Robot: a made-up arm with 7 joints. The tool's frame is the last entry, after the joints. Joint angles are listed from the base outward. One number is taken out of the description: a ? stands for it. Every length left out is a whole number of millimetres.
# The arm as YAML. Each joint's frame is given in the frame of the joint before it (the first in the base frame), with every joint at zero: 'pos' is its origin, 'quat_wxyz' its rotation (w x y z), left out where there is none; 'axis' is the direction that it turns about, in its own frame. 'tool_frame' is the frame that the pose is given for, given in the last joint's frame.
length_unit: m
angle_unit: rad
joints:
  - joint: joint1
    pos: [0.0, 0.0, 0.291]
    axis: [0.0, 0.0, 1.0]
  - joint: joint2
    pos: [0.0, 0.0, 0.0]
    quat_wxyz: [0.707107, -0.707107, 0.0, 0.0]
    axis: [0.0, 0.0, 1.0]
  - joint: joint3
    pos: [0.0, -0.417, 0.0]
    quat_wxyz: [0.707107, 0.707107, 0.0, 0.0]
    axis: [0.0, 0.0, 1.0]
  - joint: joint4
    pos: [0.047, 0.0, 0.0]
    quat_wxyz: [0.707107, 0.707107, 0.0, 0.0]
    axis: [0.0, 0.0, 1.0]
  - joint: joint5
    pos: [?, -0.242, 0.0]
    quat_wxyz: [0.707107, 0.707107, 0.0, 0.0]
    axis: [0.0, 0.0, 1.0]
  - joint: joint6
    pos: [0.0, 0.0, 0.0]
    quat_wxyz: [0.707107, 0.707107, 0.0, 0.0]
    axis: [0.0, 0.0, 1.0]
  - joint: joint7
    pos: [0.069, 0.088, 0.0]
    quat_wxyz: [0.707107, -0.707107, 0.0, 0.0]
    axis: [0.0, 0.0, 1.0]
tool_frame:
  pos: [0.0, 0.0, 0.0]
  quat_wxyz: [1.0, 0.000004, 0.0, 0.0]
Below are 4 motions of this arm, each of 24 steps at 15 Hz.
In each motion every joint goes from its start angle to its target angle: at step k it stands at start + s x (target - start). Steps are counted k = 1, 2, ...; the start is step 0. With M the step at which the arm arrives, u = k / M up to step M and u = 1 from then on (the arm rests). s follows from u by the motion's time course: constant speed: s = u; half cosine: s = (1 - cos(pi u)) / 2; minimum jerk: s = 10 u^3 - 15 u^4 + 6 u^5.
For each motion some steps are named. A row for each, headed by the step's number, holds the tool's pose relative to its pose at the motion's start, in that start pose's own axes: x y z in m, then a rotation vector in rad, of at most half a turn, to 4 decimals.
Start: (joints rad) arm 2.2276 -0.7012 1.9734 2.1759 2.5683 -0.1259 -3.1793
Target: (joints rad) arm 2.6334 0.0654 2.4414 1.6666 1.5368 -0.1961 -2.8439
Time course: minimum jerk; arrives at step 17
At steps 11, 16, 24:
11: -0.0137 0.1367 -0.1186 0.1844 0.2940 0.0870
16: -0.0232 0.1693 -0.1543 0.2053 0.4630 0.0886
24: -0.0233 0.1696 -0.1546 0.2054 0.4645 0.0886

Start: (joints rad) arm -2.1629 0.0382 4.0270 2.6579 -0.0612 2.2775 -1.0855
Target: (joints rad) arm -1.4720 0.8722 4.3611 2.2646 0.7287 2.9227 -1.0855
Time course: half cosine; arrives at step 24
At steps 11, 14, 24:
11: 0.0940 -0.2947 -0.0364 0.2100 -0.0802 -0.7344
14: 0.0679 -0.4330 -0.0343 0.2659 -0.2098 -1.0434
24: -0.0722 -0.6483 0.0121 0.2797 -0.5987 -1.5378

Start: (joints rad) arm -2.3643 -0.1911 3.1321 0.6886 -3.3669 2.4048 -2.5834
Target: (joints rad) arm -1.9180 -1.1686 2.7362 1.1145 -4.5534 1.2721 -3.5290
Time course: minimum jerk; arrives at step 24
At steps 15, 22, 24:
15: -0.2333 -0.0002 -0.3134 0.7019 -1.3099 -0.0134
22: -0.2379 -0.0035 -0.4447 1.3992 -1.5384 0.0380
24: -0.2377 -0.0033 -0.4469 1.4141 -1.5398 0.0398

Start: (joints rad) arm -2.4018 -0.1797 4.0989 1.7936 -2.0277 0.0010 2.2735
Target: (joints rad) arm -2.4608 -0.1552 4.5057 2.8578 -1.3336 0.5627 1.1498
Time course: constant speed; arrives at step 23
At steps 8, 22, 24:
8: 0.1340 -0.0618 -0.0399 -0.0042 0.4193 -0.0653
22: 0.3045 -0.0732 -0.2194 -0.1568 0.8240 0.0728
24: 0.3116 -0.0688 -0.2341 -0.1653 0.8349 0.0892

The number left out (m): 0.055
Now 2 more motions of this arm.
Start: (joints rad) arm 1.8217 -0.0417 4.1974 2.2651 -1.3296 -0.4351 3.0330
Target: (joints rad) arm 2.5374 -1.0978 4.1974 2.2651 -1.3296 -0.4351 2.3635
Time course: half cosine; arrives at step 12
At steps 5, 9, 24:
5: 0.1555 0.1285 0.0038 -0.0590 0.0436 0.2180
9: 0.1884 0.4403 0.0082 -0.2855 0.0168 0.4680
24: 0.1520 0.5446 -0.0030 -0.3795 -0.0177 0.5305

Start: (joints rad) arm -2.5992 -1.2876 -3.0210 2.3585 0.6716 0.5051 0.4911
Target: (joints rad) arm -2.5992 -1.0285 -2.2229 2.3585 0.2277 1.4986 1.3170
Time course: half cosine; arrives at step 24
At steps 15, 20, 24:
15: -0.1892 -0.1217 -0.0725 -0.2775 -0.7694 0.2113
20: -0.2522 -0.1493 -0.1290 -0.4775 -0.9261 0.1802
24: -0.2683 -0.1549 -0.1467 -0.5384 -0.9543 0.1630

